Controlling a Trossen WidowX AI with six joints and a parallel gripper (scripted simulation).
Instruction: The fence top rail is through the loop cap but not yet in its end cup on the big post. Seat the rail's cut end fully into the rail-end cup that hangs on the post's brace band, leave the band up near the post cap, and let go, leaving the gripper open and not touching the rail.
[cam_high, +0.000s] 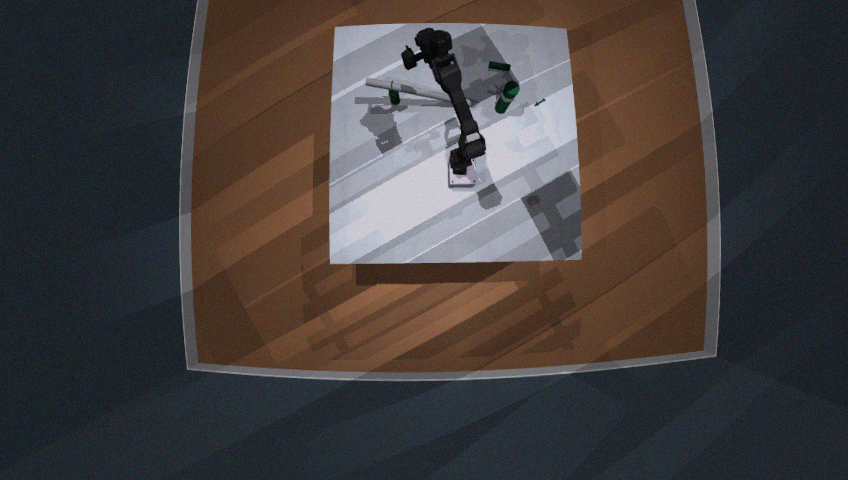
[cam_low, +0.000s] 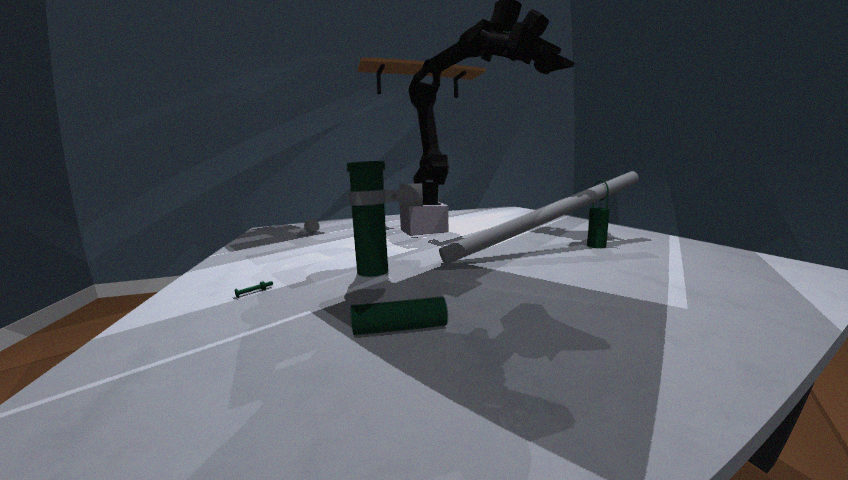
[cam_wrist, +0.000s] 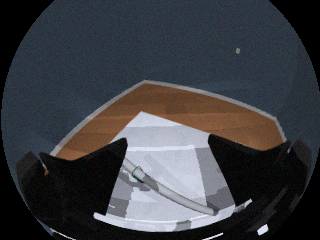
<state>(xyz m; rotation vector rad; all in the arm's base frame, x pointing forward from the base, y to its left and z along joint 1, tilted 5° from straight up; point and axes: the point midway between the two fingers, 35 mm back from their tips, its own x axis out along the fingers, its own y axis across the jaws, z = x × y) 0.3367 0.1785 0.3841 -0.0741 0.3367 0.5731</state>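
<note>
Now: the rail-end cup 36 cm to the right of my gripper tip and 29 cm below it. Also, from my gripper tip: small green post (2 cm behind, 12 cm to the left, 32 cm below); then green bolt (4 cm ahead, 64 cm to the right, 42 cm below); then brace band (1 cm behind, 39 cm to the right, 29 cm below).
</note>
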